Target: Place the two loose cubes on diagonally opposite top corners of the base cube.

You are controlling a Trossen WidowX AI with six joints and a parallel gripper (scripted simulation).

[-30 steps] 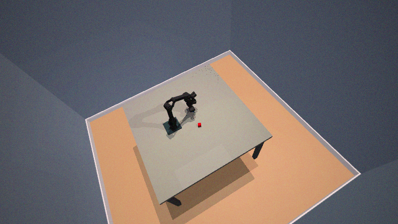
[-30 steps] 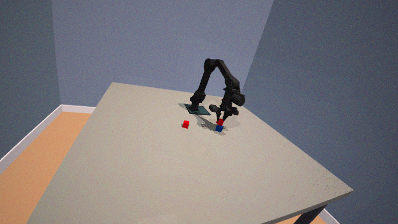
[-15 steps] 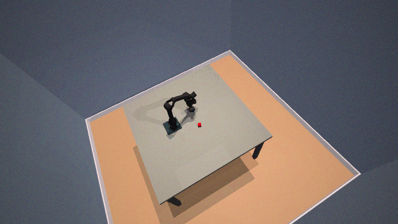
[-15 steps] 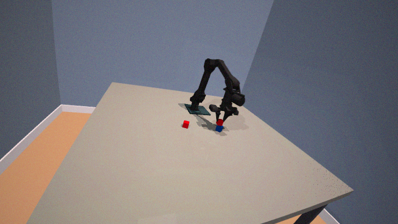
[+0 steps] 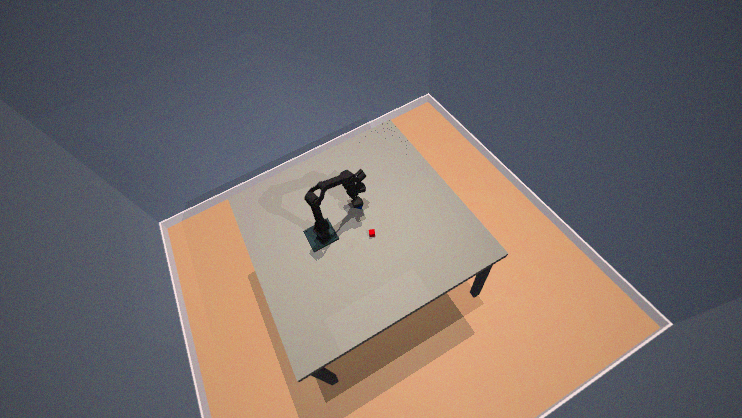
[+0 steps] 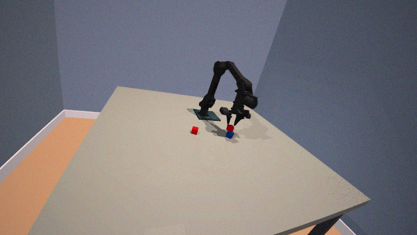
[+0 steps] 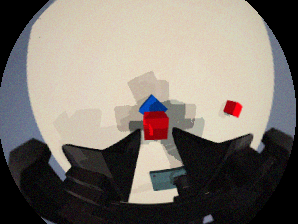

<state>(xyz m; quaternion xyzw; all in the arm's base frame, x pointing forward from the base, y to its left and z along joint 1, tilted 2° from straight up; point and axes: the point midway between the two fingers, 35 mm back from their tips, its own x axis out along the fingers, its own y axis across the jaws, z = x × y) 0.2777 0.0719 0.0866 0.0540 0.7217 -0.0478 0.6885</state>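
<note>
Now: the blue cube 50 mm below my gripper tip and 20 mm ahead of it.
</note>
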